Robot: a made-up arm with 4 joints.
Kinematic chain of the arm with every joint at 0, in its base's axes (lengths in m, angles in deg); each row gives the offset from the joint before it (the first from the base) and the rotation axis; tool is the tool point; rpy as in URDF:
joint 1: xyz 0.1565 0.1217 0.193 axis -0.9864 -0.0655 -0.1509
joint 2: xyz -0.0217 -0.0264 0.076 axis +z
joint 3: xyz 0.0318 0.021 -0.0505 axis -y
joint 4: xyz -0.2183 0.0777 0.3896 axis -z
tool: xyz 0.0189 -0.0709 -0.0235 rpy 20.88 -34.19 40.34
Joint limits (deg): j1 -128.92..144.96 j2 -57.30..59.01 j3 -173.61..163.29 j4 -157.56..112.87
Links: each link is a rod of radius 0.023 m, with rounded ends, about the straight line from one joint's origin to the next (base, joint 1, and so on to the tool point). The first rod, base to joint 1, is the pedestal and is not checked.
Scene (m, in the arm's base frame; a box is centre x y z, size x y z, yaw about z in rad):
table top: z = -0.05
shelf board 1: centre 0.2 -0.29 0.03 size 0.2 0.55 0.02 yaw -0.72
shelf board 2: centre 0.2 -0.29 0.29 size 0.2 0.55 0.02 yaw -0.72
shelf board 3: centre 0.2 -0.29 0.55 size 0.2 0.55 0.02 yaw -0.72
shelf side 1: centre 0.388 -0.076 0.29 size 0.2 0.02 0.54 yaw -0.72
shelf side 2: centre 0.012 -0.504 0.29 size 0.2 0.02 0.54 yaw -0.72
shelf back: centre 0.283 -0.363 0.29 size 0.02 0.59 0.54 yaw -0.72
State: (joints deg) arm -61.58 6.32 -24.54 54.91
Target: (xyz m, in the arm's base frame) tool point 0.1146 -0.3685 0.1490
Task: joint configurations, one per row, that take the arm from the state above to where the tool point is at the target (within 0.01 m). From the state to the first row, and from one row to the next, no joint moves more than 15 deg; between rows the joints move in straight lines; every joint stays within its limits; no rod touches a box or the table.
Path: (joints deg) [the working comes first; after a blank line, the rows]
Joints at the target: -93.99 27.18 -20.70 86.61
Straight joint move there: touches shelf board 2.

1: -64.02 13.24 -10.31 54.92
2: -66.45 20.16 3.93 54.93
3: -68.89 27.08 18.16 54.94
4: -73.09 29.07 18.23 69.62
5: -77.29 31.06 18.31 84.30
6: -81.48 33.04 18.39 98.99
7: -85.65 31.09 5.36 94.86
8: -89.82 29.14 -7.67 90.74
9: -93.99 27.18 -20.70 86.61

